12 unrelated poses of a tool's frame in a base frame.
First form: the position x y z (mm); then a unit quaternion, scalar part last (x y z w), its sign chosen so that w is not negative.
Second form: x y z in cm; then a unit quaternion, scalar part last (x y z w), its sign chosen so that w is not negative. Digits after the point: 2 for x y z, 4 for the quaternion.
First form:
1: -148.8 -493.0 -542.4 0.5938 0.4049 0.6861 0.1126
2: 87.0 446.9 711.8 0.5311 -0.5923 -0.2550 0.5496
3: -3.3 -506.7 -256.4 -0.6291 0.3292 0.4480 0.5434
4: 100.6 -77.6 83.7 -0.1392 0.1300 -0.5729 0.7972
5: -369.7 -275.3 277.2 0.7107 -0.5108 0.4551 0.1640
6: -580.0 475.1 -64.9 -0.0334 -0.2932 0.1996 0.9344
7: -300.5 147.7 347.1 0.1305 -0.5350 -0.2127 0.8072
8: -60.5 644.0 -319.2 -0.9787 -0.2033 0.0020 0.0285
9: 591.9 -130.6 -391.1 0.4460 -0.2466 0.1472 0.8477
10: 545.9 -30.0 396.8 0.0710 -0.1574 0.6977 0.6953
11: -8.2 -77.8 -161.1 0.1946 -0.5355 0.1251 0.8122
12: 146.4 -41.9 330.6 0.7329 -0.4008 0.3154 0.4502
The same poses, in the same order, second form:
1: -14.88 -49.30 -54.24 0.5938 0.4049 0.6861 0.1126
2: 8.70 44.69 71.18 0.5311 -0.5923 -0.2550 0.5496
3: -0.33 -50.67 -25.64 -0.6291 0.3292 0.4480 0.5434
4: 10.06 -7.76 8.37 -0.1392 0.1300 -0.5729 0.7972
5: -36.97 -27.53 27.72 0.7107 -0.5108 0.4551 0.1640
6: -58.00 47.51 -6.49 -0.0334 -0.2932 0.1996 0.9344
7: -30.05 14.77 34.71 0.1305 -0.5350 -0.2127 0.8072
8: -6.05 64.40 -31.92 -0.9787 -0.2033 0.0020 0.0285
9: 59.19 -13.06 -39.11 0.4460 -0.2466 0.1472 0.8477
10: 54.59 -3.00 39.68 0.0710 -0.1574 0.6977 0.6953
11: -0.82 -7.78 -16.11 0.1946 -0.5355 0.1251 0.8122
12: 14.64 -4.19 33.06 0.7329 -0.4008 0.3154 0.4502
